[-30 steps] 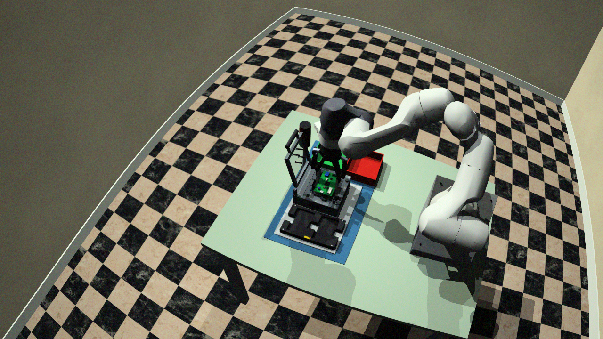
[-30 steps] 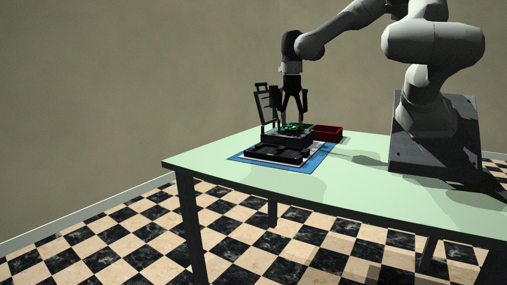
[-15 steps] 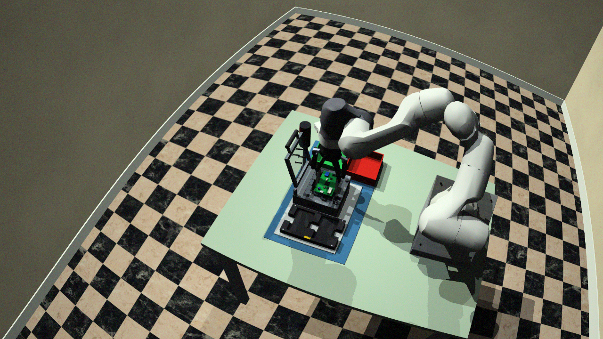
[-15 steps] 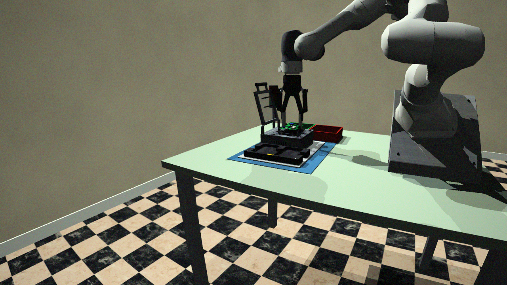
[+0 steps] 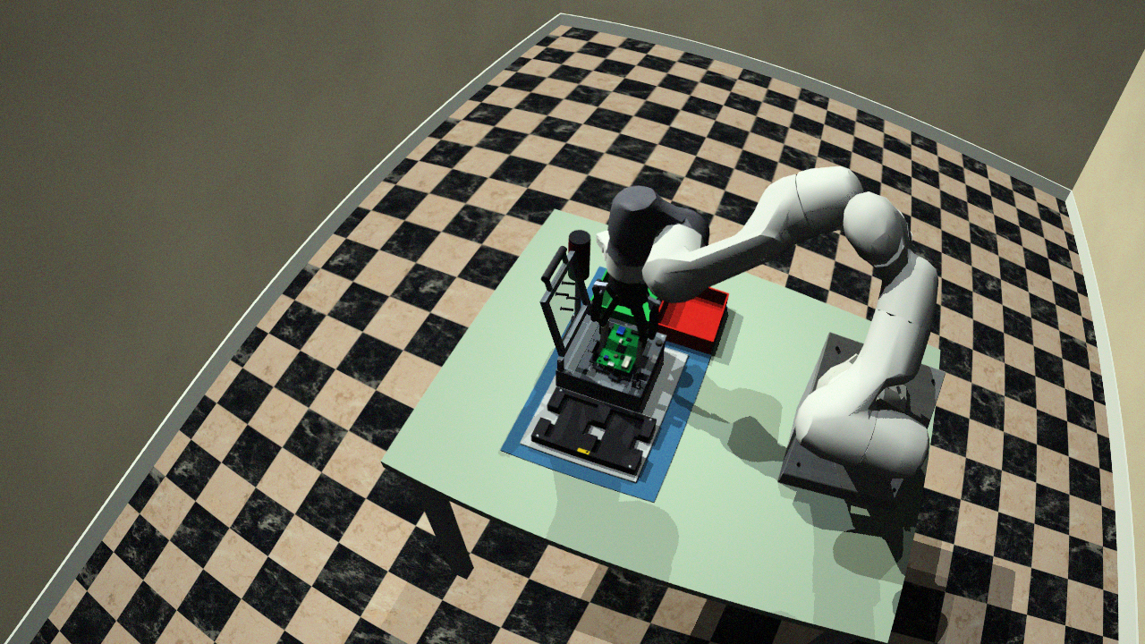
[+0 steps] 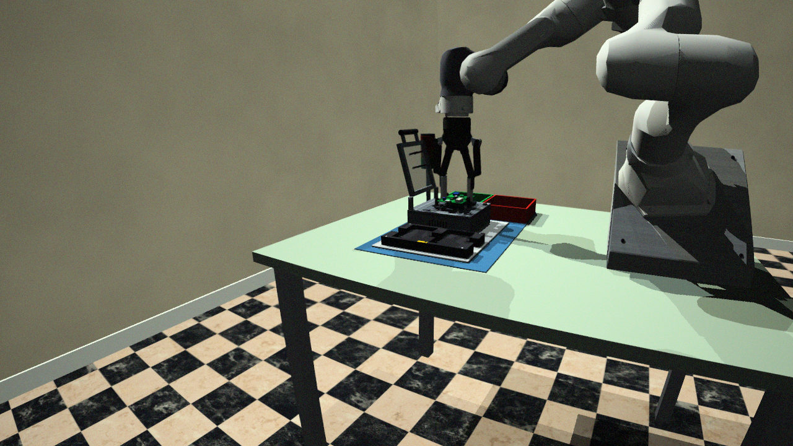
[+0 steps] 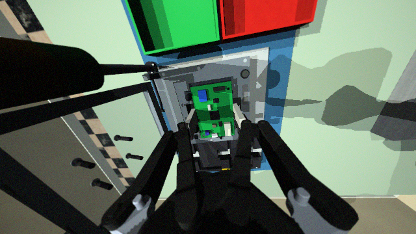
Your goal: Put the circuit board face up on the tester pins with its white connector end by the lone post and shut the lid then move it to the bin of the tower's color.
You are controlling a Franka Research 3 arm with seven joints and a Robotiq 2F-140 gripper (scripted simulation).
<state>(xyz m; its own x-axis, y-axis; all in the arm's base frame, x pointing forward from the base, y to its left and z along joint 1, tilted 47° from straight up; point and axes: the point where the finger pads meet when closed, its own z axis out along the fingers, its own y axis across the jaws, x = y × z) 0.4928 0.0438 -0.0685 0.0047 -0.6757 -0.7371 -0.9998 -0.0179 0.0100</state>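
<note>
Right now my hand is 20 mm above the green circuit board. Also, from my hand: tester plate (10 mm ahead, 10 mm to the left, 40 mm below); tester lid (130 mm ahead, 80 mm above); green bin (50 mm ahead, 200 mm to the right, 90 mm below).
</note>
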